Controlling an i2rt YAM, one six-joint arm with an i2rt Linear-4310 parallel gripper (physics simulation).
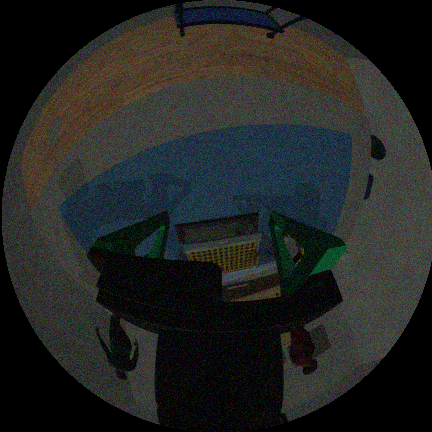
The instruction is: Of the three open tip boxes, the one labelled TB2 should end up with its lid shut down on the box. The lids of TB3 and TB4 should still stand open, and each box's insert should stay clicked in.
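Frame: origin at the arm's base, x ahead, y left, z up, level; metres.
Where they show: gripper, fingertip midpoint: [219,216].
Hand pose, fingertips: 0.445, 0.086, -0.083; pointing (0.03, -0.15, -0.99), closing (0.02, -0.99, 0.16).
After its pixels a point has its place, as x, y, z.
My gripper [219,216] {0.445, 0.086, -0.083} is open, its two green fingers wide apart, with no object held between them. An open tip box stands below and between the fingers. Its raised lid [217,228] {0.356, 0.073, -0.174} is a grey, see-through panel at the box's far side. Its insert [227,256] {0.323, 0.061, -0.136}, with rows of yellow holes, lies in front of the lid. The near wall [255,286] {0.148, -0.034, -0.149} of the box is partly hidden by the dark gripper body. I cannot read a label, so I cannot tell which box this is. The other two boxes cannot be made out clearly.
A blue mat [260,155] {0.481, 0.003, -0.193} lies beyond the box, with shadows on it. A dark green object [120,345] is at the lower left. A dark red object [301,346] is at the lower right, beside a grey panel [320,340]. A dark rounded object [378,147] is at the right.
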